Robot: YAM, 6 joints.
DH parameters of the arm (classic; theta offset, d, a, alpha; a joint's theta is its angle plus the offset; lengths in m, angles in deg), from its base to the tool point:
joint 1: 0 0.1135 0.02 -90
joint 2: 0 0 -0.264 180
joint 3: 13.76 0 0.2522 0
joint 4: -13.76 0 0.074 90
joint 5: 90 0 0 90
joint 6: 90 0.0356 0 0
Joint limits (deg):
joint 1: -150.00..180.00
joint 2: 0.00..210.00
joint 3: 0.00..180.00
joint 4: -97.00..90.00
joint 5: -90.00..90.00
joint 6: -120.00..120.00
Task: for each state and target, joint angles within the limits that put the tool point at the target. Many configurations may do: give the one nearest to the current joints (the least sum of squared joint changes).
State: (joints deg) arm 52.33 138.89 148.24 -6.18 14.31 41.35
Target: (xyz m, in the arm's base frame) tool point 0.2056 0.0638 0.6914
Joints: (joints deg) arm 20.90 100.17 159.31 -13.04 22.71 41.35
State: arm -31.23 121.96 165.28 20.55 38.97 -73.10
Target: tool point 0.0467 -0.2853 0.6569
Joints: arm -75.24 124.07 175.69 29.55 50.62 -73.10
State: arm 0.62 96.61 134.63 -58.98 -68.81 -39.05
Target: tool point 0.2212 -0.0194 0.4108
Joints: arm -13.31 77.62 92.70 -81.77 -64.15 -39.05
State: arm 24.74 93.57 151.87 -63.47 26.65 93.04
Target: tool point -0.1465 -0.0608 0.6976
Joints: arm 18.61 71.00 172.67 -20.18 17.78 93.04
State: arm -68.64 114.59 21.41 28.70 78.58 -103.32
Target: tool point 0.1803 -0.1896 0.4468
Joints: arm -38.86 72.55 66.89 39.35 75.78 -103.32
